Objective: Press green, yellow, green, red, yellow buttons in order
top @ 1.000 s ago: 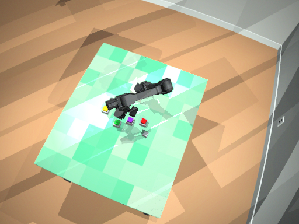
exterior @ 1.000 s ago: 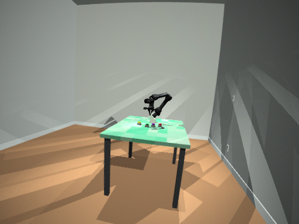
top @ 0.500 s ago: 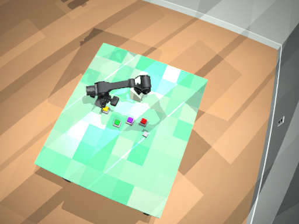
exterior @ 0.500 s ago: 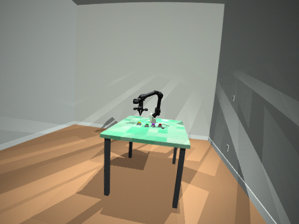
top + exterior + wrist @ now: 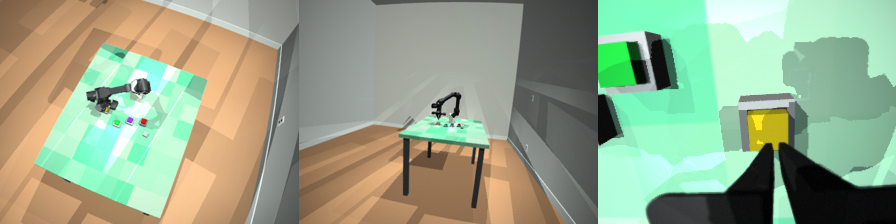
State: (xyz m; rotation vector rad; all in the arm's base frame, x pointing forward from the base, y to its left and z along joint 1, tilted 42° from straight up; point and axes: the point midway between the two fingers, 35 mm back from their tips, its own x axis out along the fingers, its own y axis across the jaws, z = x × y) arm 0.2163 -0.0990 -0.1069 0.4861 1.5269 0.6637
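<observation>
Right now my gripper tip is 30 mm above the yellow button. Also, from my gripper tip: green button 50 mm ahead, 120 mm to the left, 30 mm below; red button 40 mm behind, 280 mm to the left, 30 mm below; purple button 10 mm behind, 190 mm to the left, 30 mm below.
</observation>
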